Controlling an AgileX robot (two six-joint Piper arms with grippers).
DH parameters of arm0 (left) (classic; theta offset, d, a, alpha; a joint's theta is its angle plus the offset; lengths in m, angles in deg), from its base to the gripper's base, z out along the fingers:
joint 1: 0 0.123 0 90
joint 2: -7.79 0 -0.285 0
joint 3: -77.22 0 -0.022 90
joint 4: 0 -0.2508 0 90
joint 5: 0 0 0.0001 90
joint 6: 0 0.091 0 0
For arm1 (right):
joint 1: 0 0.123 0 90
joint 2: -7.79 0 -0.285 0
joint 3: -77.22 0 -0.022 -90
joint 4: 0 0.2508 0 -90
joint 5: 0 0 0.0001 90
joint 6: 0 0.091 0 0
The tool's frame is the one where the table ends.
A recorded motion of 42 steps. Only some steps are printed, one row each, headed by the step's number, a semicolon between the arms.
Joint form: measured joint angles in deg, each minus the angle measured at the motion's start. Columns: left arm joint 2, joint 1, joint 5, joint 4, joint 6, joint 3; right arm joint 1, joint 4, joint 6, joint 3, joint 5, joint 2.
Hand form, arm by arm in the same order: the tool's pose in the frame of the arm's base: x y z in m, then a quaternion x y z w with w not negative. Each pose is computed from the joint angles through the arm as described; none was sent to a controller.
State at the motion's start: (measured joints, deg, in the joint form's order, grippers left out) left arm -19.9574 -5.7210 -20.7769 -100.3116 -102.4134 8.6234; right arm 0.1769 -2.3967 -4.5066 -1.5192 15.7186 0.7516
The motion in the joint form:
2: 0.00 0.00 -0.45 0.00 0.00 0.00; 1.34 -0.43 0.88 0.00 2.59 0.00
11: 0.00 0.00 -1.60 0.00 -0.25 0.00; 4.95 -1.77 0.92 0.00 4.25 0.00
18: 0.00 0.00 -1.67 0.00 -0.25 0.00; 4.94 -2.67 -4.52 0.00 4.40 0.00
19: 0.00 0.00 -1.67 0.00 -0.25 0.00; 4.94 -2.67 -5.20 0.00 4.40 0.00
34: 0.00 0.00 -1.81 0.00 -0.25 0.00; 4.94 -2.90 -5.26 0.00 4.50 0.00
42: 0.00 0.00 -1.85 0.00 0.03 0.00; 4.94 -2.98 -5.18 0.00 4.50 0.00
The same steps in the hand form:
2: 0.0795 -0.0405 0.2346 0.14461 0.75020 -0.17775 0.62024; 0.0539 0.0000 0.1761 -0.04905 0.78683 -0.03183 0.61440
11: 0.0787 -0.0420 0.2344 0.14943 0.75008 -0.18613 0.61677; 0.0532 0.0025 0.1736 -0.08022 0.79297 -0.02241 0.60354
18: 0.0786 -0.0421 0.2344 0.14982 0.75005 -0.18655 0.61658; 0.0532 0.0020 0.1734 -0.12194 0.78829 -0.05765 0.60033
19: 0.0786 -0.0421 0.2344 0.14982 0.75005 -0.18655 0.61658; 0.0532 0.0020 0.1734 -0.12662 0.78756 -0.06121 0.59998
34: 0.0785 -0.0423 0.2344 0.15060 0.75000 -0.18741 0.61620; 0.0531 0.0018 0.1733 -0.12813 0.78780 -0.06320 0.59913
42: 0.0785 -0.0424 0.2343 0.15266 0.74961 -0.18615 0.61655; 0.0531 0.0018 0.1733 -0.12795 0.78782 -0.06337 0.59913

